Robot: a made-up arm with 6 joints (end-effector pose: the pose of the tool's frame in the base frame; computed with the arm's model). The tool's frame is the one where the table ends. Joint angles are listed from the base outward.
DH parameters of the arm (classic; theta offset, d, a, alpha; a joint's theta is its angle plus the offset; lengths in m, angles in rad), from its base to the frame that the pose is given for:
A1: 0 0.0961 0 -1.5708
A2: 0.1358 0 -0.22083 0
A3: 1.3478 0 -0.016 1.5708
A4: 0 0.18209 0 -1.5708
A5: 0 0 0.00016 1.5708
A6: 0 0.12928 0 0
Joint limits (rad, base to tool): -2.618..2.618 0..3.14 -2.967..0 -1.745..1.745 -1.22..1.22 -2.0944..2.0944
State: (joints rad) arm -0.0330 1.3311 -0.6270 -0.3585 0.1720 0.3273
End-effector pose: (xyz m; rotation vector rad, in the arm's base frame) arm 0.2263 -0.0153 0.1328 0.0374 2.3491 -0.0997
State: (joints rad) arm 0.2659 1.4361 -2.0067 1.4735 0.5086 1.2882
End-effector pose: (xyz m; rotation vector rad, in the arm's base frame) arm 0.2031 0.1204 0.5051 -1.0709 -1.0751 -2.6098
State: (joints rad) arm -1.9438 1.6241 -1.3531 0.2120 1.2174 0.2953
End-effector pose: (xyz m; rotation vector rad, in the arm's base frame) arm -0.0657 -0.2380 0.1707 2.6232 1.1806 0.0216
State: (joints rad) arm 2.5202 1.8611 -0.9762 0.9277 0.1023 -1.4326
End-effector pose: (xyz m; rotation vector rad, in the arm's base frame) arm -0.2615 0.1741 0.0804 -2.6830 0.1122 0.9019
